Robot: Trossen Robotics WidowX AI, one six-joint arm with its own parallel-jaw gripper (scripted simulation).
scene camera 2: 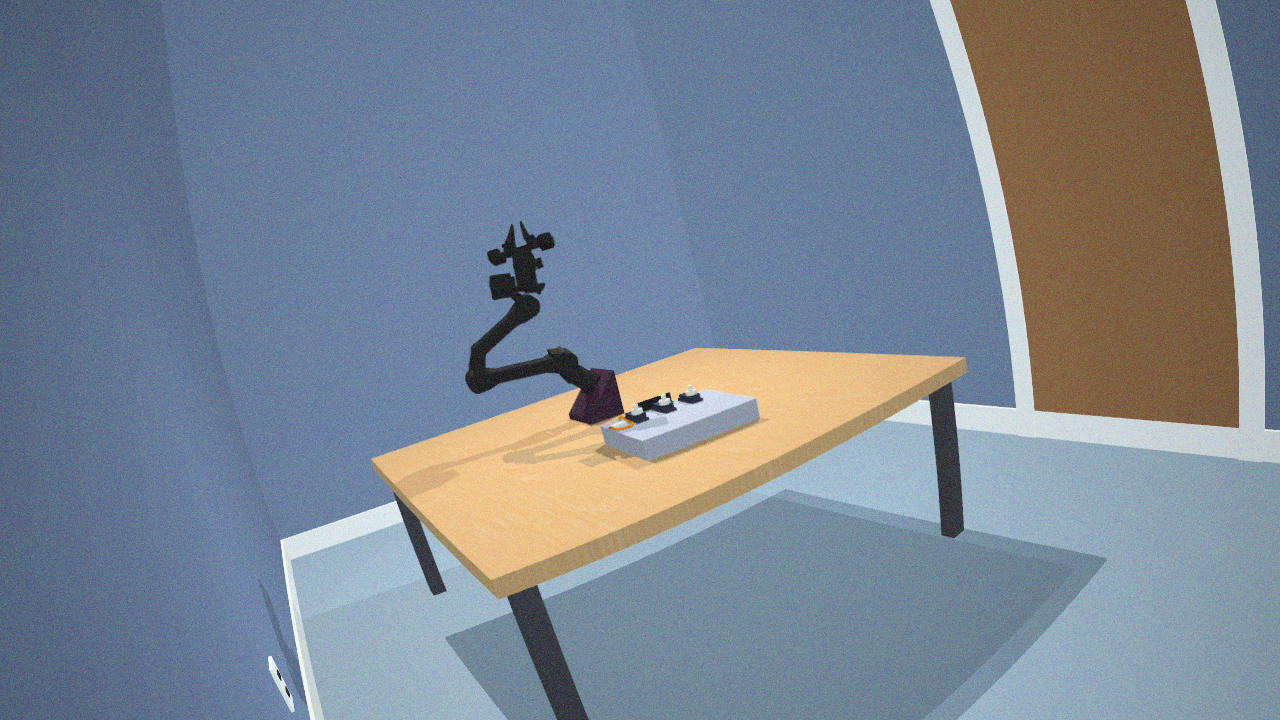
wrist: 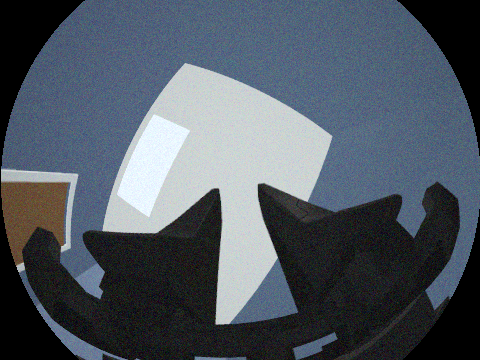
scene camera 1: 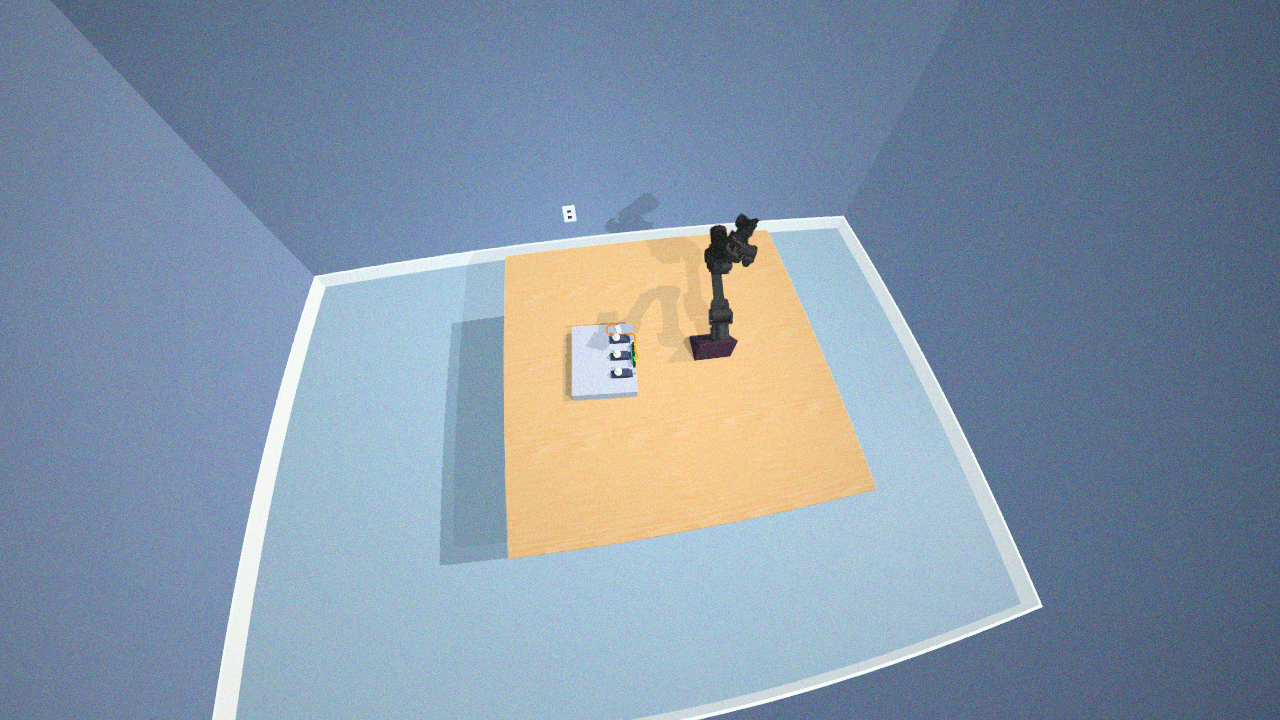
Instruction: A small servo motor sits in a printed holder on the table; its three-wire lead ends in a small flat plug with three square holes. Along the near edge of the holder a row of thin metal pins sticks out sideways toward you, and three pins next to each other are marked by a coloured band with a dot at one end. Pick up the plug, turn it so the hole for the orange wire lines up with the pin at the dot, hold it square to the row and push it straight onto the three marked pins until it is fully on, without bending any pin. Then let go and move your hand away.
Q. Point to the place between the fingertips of the gripper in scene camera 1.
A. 757, 221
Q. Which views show the gripper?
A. Scene camera 2, the wrist view and scene camera 1: all of them.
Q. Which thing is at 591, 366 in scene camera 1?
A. A grey printed holder.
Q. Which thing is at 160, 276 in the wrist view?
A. The gripper.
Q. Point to a grey printed holder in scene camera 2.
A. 666, 433
